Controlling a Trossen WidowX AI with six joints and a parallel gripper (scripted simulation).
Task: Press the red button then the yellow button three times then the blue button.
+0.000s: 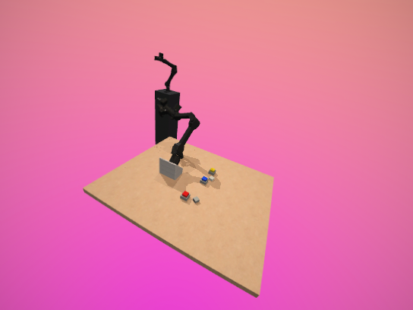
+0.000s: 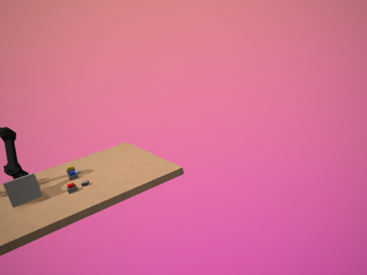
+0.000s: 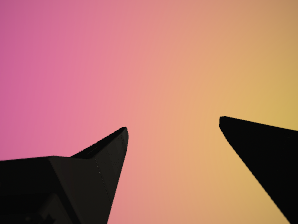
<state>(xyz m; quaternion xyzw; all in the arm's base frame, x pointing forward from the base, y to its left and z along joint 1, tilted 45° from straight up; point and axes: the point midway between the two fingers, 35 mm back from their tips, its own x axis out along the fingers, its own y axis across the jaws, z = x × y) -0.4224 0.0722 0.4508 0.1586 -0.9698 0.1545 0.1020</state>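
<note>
Now: the red button 670 mm ahead of my gripper tip, 530 mm to the right of it and 330 mm below it. From my gripper tip the other things lie so: blue button 710 mm ahead, 330 mm to the right, 330 mm below; yellow button 720 mm ahead, 330 mm below, 200 mm to the right; white block 740 mm ahead, 350 mm below, 270 mm to the right.
</note>
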